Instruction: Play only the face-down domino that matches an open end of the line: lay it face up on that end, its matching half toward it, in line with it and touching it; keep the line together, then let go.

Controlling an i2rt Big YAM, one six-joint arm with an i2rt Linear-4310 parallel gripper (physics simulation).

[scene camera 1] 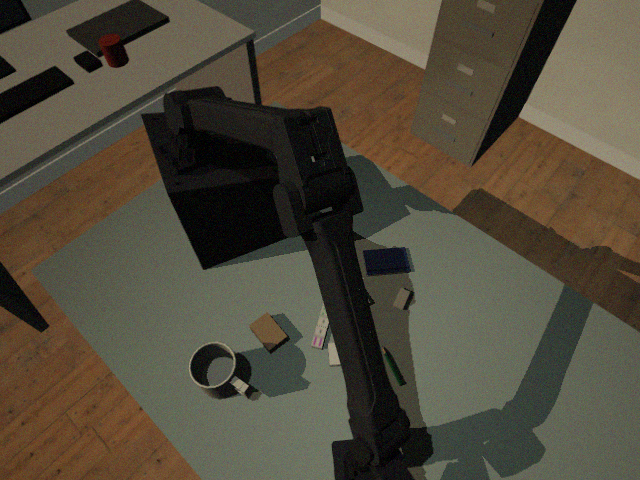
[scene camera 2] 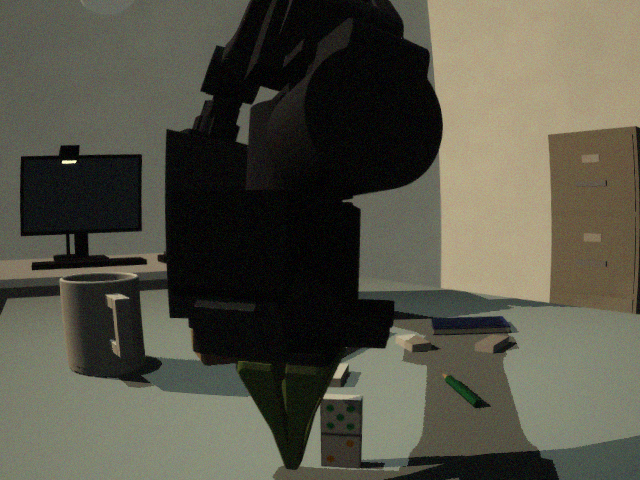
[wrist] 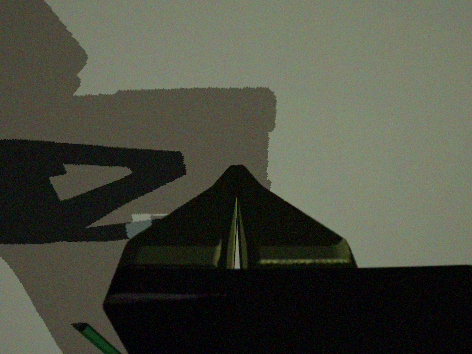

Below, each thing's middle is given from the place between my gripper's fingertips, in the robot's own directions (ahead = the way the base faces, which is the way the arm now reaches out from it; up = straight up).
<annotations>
Right now my hand is 34 cm past the brown block (scene camera 1: 268, 332), 5 cm to the right of it and 1 cm above it. From my hand the other things lie so: dark blue notebook (scene camera 2: 496, 324): 28 cm behind, 41 cm to the left, 2 cm below.
</annotations>
